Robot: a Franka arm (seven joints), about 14 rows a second.
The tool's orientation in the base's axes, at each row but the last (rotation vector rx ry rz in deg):
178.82, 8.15, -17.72
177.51, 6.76, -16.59
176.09, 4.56, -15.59
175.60, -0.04, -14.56
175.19, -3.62, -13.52
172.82, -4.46, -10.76
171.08, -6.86, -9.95
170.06, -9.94, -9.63
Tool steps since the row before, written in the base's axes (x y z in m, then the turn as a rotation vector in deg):
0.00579, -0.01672, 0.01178, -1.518, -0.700, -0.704
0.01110, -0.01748, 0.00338, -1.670, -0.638, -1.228
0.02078, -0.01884, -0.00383, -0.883, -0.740, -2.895
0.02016, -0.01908, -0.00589, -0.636, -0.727, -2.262
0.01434, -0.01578, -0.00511, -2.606, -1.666, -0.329
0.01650, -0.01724, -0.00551, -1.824, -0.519, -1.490
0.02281, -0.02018, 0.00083, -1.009, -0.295, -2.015
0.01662, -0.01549, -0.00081, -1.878, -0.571, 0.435
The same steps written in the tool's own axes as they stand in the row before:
0.00184, 0.01709, -0.01250, -1.407, 0.565, 0.995
0.00897, 0.01836, -0.00476, -1.454, 0.481, 1.536
0.02023, 0.01976, 0.00127, -0.390, 0.542, 3.043
0.02097, 0.01875, 0.00374, -0.251, 0.573, 2.379
0.01567, 0.01482, 0.00393, -2.445, 1.727, 0.845
0.01802, 0.01571, 0.00532, -1.598, 0.414, 1.759
0.02427, 0.01841, -0.00070, -0.753, 0.056, 2.144
0.01841, 0.01328, 0.00119, -1.827, 0.832, -0.110

